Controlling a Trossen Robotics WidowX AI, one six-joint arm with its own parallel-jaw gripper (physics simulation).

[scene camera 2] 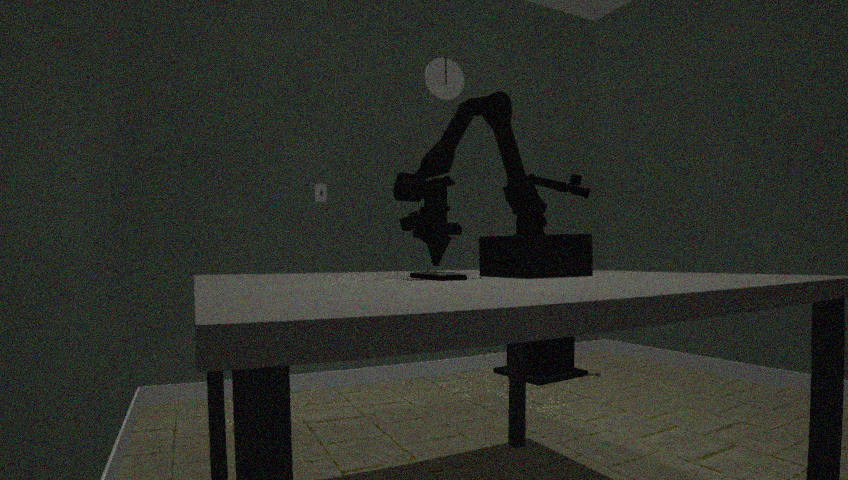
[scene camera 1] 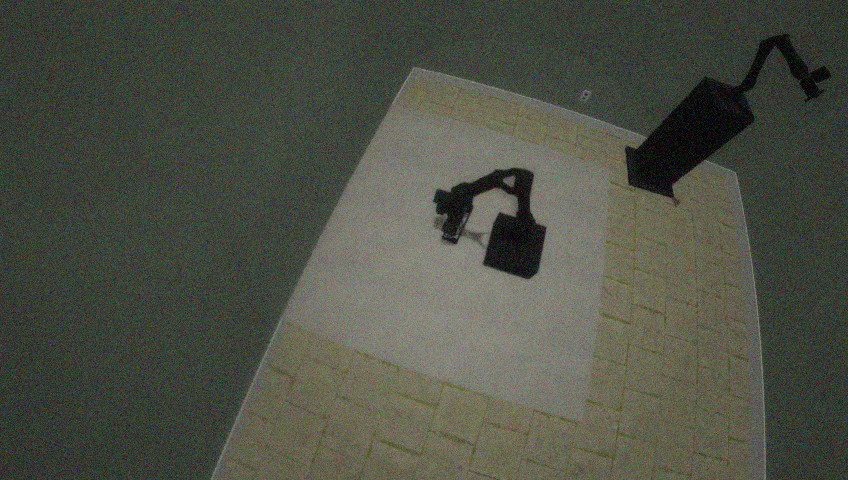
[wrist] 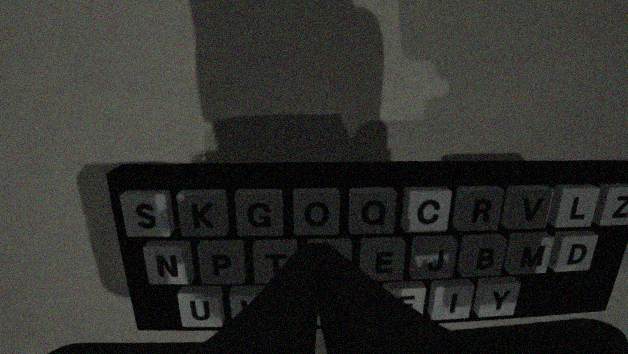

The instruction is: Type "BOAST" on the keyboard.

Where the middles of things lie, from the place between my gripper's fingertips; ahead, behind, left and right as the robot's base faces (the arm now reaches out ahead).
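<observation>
Relative to the black keyboard point(wrist: 155, 306), my hand is 2 cm beyond it, 3 cm to the left of it and 2 cm above it.
</observation>
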